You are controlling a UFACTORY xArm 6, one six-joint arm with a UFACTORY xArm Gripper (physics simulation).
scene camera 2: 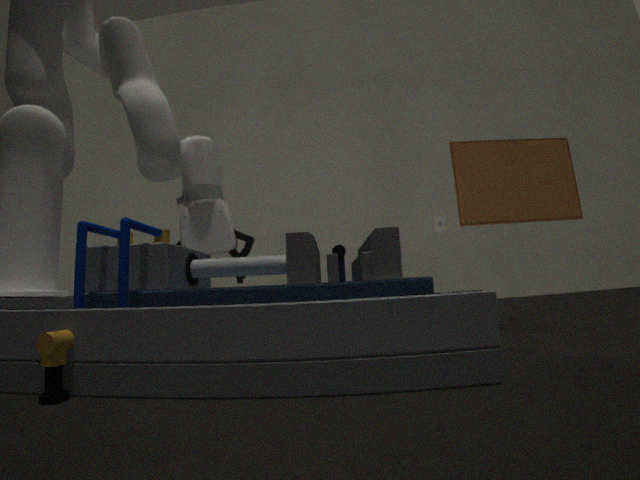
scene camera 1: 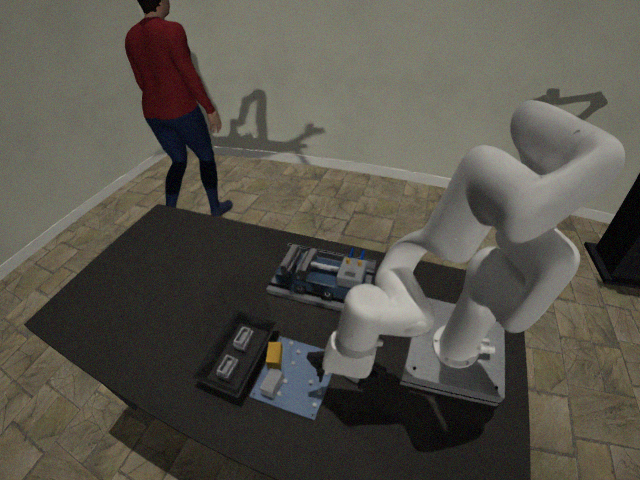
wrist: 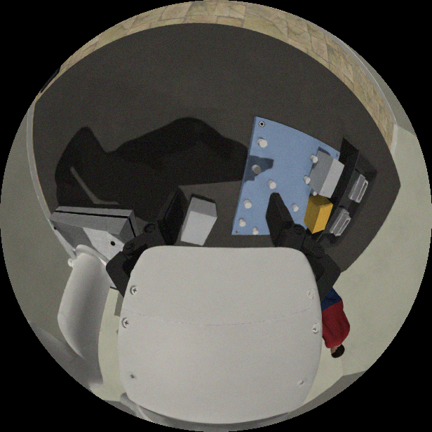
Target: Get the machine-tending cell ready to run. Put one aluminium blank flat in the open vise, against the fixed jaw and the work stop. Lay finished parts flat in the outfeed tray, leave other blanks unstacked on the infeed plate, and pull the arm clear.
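My gripper is open and empty, above the table between the robot base and the blue infeed plate. In the wrist view a grey blank lies on the table off the plate, below and between the fingers, nearer the left one. Another grey blank and a yellow block sit at the plate's tray side. Two hollow grey parts lie in the black outfeed tray. The vise's rod-side jaw and far jaw stand apart; no blank shows between them.
White pegs stand up from the infeed plate. The vise has a grey actuator block and blue upright pipes. The robot's base plate is beside the arm. A person stands behind the table.
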